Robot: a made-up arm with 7 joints. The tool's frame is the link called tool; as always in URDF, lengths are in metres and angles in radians.
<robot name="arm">
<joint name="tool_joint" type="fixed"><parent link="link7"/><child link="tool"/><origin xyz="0 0 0" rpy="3.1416 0 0"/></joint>
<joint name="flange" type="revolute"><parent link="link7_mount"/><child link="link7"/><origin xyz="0.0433 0 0"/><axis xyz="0 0 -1"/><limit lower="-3.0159" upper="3.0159" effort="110" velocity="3"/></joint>
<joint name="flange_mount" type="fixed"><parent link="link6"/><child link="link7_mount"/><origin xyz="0.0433 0 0"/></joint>
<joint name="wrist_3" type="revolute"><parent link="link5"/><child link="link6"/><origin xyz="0 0 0"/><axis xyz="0 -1 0"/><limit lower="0.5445" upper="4.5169" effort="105" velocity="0.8"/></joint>
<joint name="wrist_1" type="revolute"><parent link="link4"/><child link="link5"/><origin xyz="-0.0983 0 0.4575"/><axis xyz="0 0 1"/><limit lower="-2.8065" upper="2.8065" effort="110" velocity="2.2"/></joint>
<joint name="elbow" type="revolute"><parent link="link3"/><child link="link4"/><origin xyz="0.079 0 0"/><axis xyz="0 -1 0"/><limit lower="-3.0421" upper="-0.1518" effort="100" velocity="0.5"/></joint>
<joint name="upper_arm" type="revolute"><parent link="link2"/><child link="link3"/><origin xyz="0 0 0.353"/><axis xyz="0 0 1"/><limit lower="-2.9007" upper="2.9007" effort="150" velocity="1.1"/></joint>
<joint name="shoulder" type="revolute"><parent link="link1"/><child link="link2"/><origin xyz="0 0 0"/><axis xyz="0 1 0"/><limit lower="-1.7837" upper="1.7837" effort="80" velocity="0.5"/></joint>
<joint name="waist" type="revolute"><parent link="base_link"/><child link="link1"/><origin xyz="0 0 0.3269"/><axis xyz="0 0 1"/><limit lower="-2.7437" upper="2.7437" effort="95" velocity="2.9"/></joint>
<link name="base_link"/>
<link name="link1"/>
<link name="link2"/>
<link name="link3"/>
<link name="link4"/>
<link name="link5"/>
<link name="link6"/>
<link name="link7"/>
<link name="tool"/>
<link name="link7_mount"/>
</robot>
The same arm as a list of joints. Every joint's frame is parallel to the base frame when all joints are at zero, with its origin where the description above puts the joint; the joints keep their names.
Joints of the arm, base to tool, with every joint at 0 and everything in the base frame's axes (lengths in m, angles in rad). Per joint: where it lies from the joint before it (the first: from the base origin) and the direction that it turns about. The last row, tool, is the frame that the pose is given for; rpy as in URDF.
waist: axis 0 0 1 xyz 0 0 0.3269
shoulder: axis 0 1 0 xyz 0 0 0
upper_arm: axis 0 0 1 xyz 0 0 0.353
elbow: axis 0 -1 0 xyz 0.079 0 0
wrist_1: axis 0 0 1 xyz -0.0983 0 0.4575
wrist_3: axis 0 -1 0 xyz 0 0 0
flange: axis 0 0 -1 xyz 0.0866 0 0
tool: xyz 0 0 0 rpy -3.1416 0 0
Joint limits (rad, base to tool): -2.7437..2.7437 -1.7837..1.7837 -2.9007..2.9007 -3.0421..-0.1518 -2.8065..2.8065 0.5445..4.5169 -3.0159..3.0159

